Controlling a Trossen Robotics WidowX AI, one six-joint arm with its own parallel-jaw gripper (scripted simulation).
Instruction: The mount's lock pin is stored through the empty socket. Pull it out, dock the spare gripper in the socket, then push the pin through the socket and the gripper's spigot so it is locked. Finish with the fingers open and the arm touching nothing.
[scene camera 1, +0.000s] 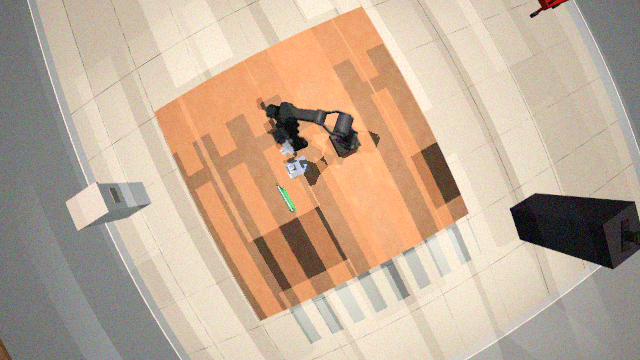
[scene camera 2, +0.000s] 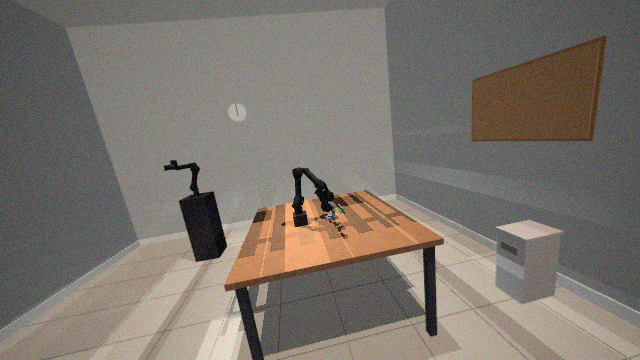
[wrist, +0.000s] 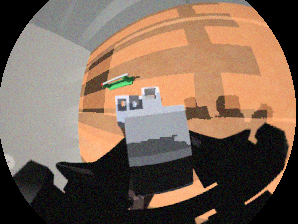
My gripper (wrist: 153, 133) is 10 cm from the lens. A spare gripper (wrist: 160, 158) is 7 cm from the lens.
